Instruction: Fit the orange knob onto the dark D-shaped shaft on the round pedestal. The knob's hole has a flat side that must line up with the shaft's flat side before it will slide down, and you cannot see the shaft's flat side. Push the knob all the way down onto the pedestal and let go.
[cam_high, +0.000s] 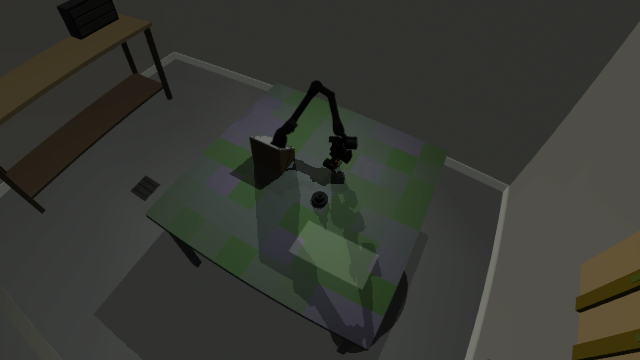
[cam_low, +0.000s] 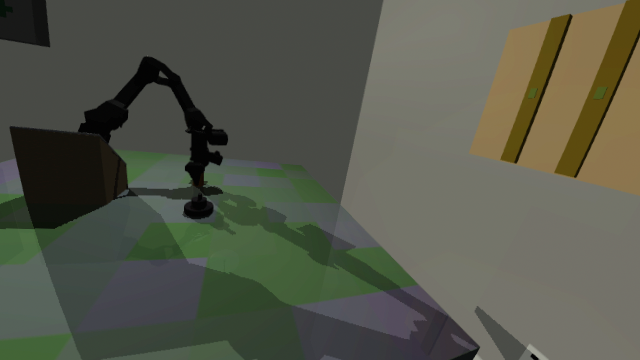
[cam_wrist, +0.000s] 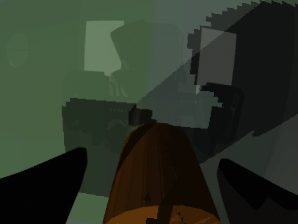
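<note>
Right now my gripper tip is 24 cm to the left of the dark round pedestal, 3 cm short of it and 2 cm below it. Also, from my gripper tip: orange knob (2 cm above).
</note>
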